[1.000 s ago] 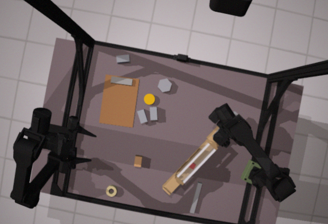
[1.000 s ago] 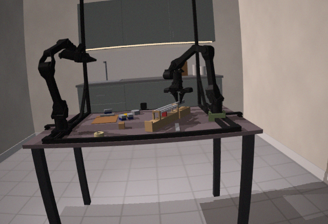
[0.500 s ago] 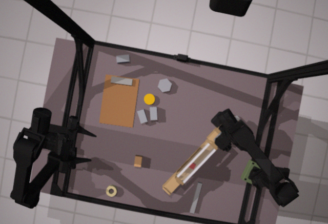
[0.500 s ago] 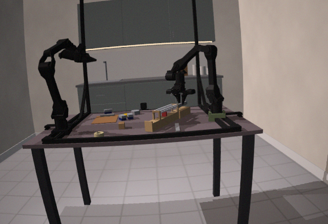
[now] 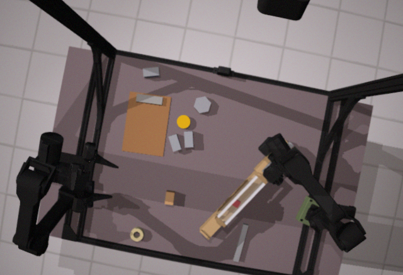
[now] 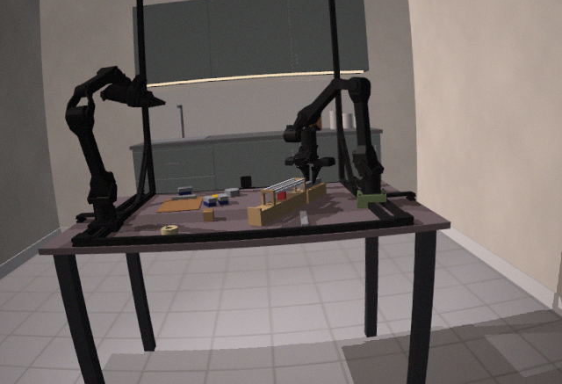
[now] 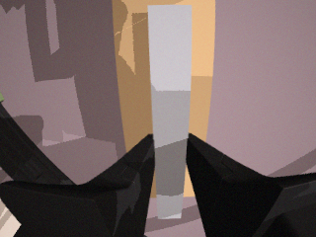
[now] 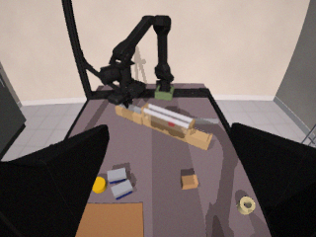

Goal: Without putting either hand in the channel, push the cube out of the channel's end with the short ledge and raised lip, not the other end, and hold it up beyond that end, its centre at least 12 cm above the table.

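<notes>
Right now the tan channel is 160 mm ahead of my left hand, 120 mm to the right of it and 30 mm below it. Also, from my left hand: yellow disc 100 mm behind, 360 mm to the right, 80 mm below; small tan block 190 mm ahead, 390 mm to the right, 70 mm below; grey hexagon 170 mm behind, 300 mm to the right, 80 mm below.
</notes>
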